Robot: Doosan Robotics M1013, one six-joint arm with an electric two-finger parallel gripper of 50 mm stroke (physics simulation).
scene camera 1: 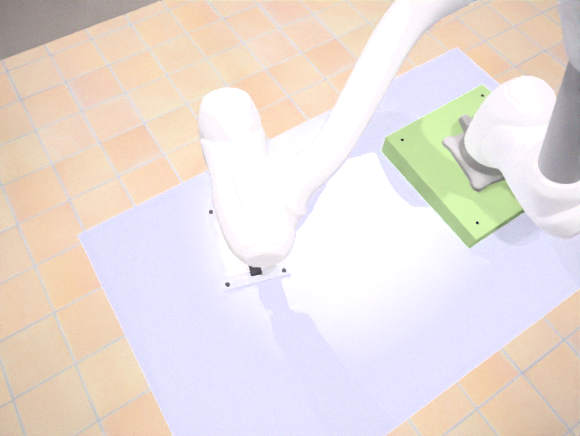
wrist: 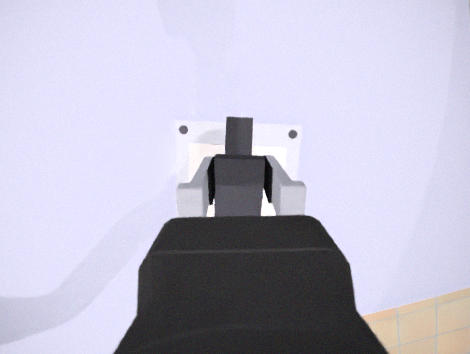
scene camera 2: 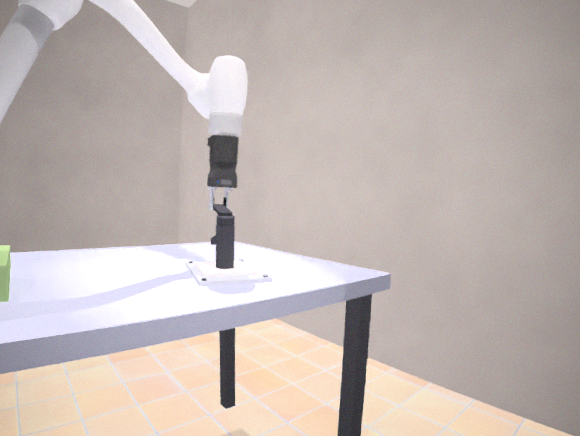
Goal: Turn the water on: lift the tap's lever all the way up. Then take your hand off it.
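Where they show: gripper, fingertip midpoint: (wrist: 239,170); arm's base, link origin: (scene camera 1: 484,156).
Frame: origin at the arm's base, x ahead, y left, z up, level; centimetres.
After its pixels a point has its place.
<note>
The black tap (scene camera 2: 225,245) {x 69.1, y -5.6, z 1.1 cm} stands upright on a white base plate (scene camera 1: 242,281) {x 74.7, y 7.0, z -5.6 cm} (scene camera 2: 198,274) {x 61.8, y -6.7, z -5.6 cm} (wrist: 272,131) {x 75.7, y 7.0, z -5.6 cm}. Its short spout (scene camera 1: 255,270) {x 71.3, y 8.3, z 1.4 cm} (scene camera 2: 214,240) {x 69.3, y 3.6, z 1.3 cm} (wrist: 239,135) {x 71.2, y 7.3, z 1.7 cm} sticks out on one side. The flat black lever (scene camera 2: 223,210) {x 70.0, y -1.2, z 9.7 cm} (wrist: 239,196) {x 70.7, y 3.6, z 10.6 cm} sits on top of the tap body, sloping, with its free end higher than the end at the body. My gripper (scene camera 2: 218,204) {x 70.9, y 5.2, z 9.5 cm} (wrist: 239,170) {x 70.9, y 5.2, z 9.5 cm} points down and is shut on the lever, one finger on each side. In scene camera 1 the arm hides the lever and fingers.
A green block (scene camera 1: 425,150) {x 14.5, y -7.9, z 0.1 cm} (scene camera 2: 4,272) {x 22.4, y -16.3, z -1.0 cm} with a grey fitting (scene camera 1: 475,172) {x 7.0, y 4.6, z 2.1 cm} on it is on the table (scene camera 1: 150,280) {x 95.9, y -2.3, z -6.3 cm} (scene camera 2: 125,312) {x 42.8, y -28.4, z -6.4 cm}, under another part of the arm. Table edges lie near the base plate. A wall (scene camera 2: 425,150) stands beyond the table.
</note>
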